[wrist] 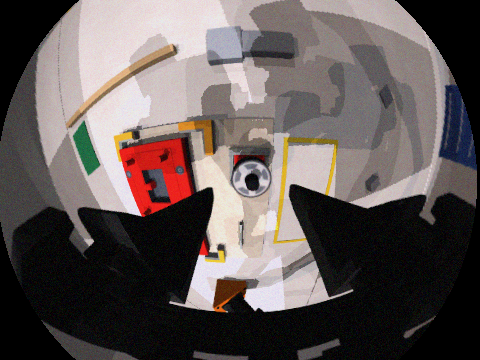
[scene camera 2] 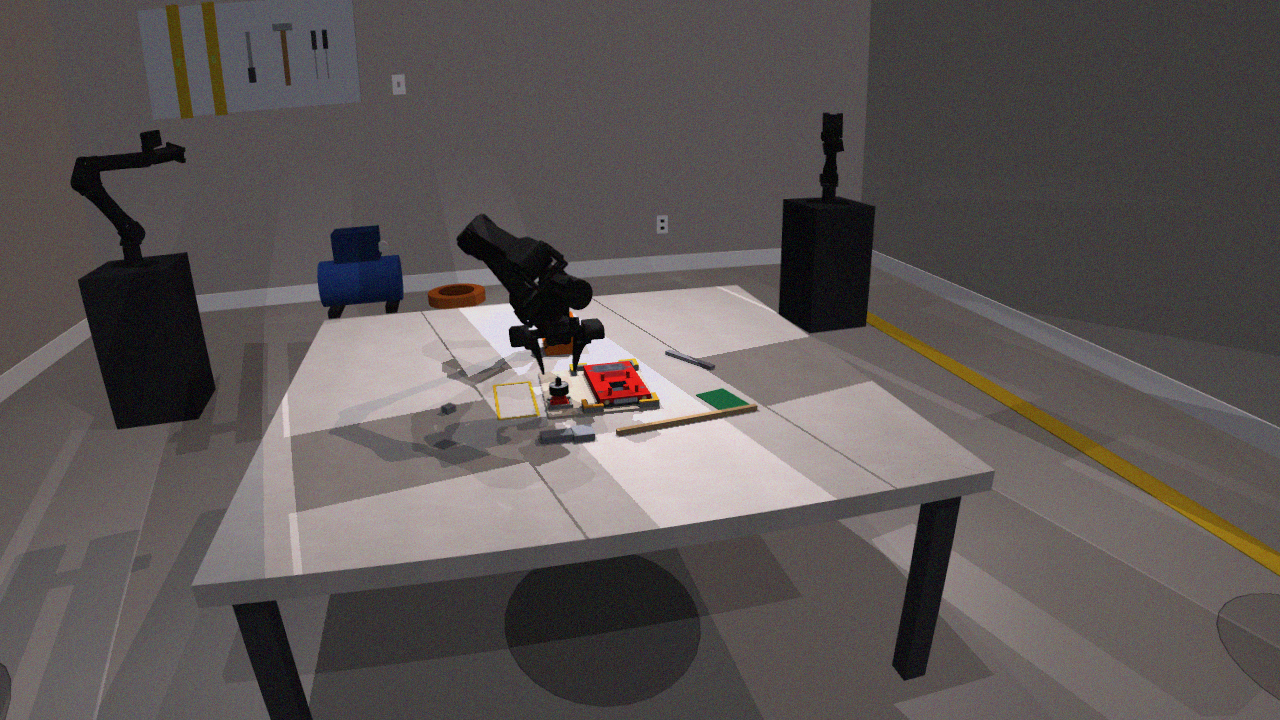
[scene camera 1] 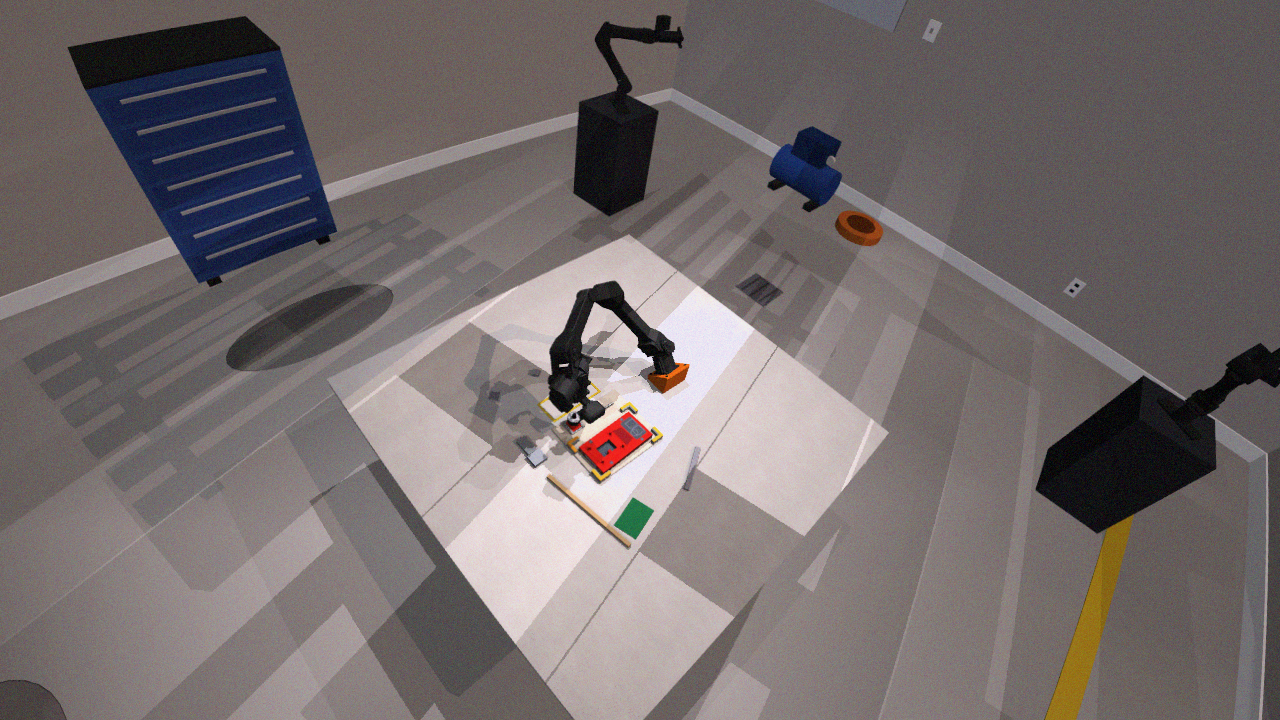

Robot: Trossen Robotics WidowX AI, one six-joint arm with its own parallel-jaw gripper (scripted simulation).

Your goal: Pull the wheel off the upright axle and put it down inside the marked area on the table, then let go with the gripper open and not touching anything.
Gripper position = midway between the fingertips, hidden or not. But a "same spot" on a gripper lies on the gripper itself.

My gripper shows in the wrist view, in scene camera 2 and in scene camera 1 (574, 412). The same spot on my gripper: (scene camera 2: 580, 341) is (wrist: 115, 235).
